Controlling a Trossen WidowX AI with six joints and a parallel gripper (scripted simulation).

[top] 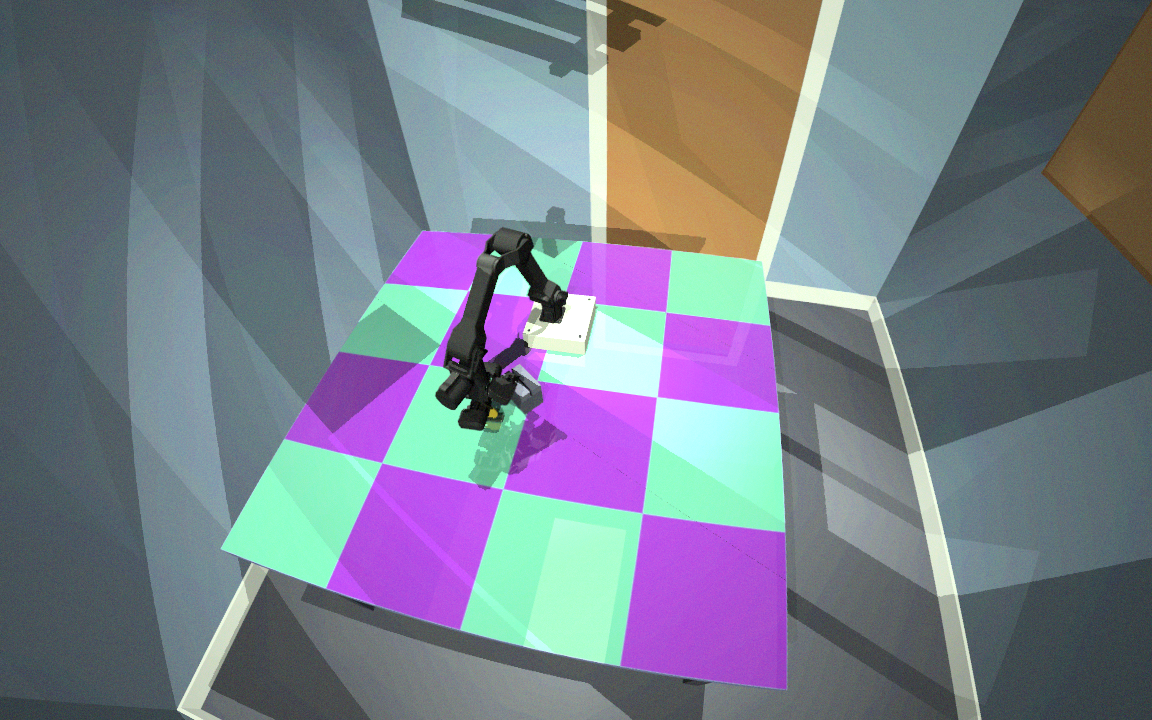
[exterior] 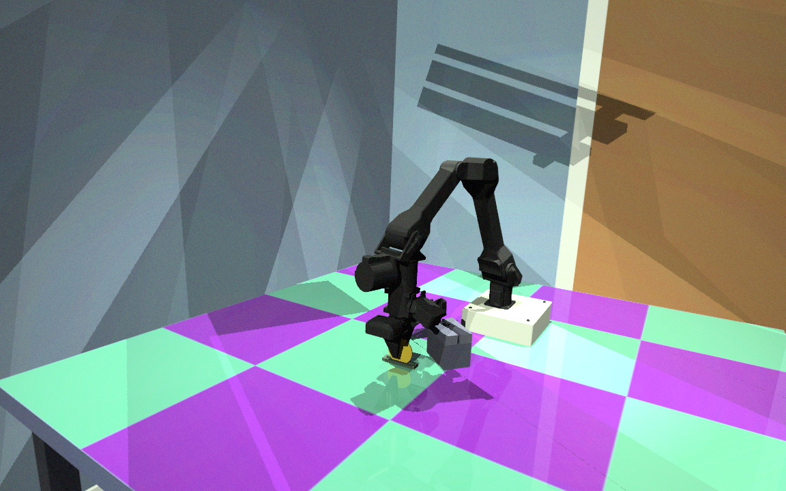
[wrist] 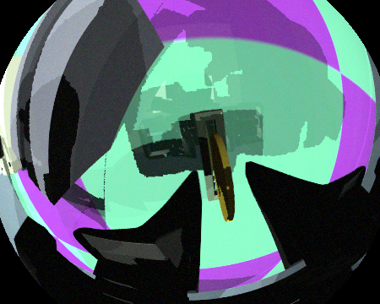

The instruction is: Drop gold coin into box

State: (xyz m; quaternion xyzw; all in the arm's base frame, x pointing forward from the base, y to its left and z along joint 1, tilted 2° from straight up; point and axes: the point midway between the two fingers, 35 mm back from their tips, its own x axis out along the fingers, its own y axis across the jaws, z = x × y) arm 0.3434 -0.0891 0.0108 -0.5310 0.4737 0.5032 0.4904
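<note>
My gripper tip is now 1 cm below the gold coin.
</note>
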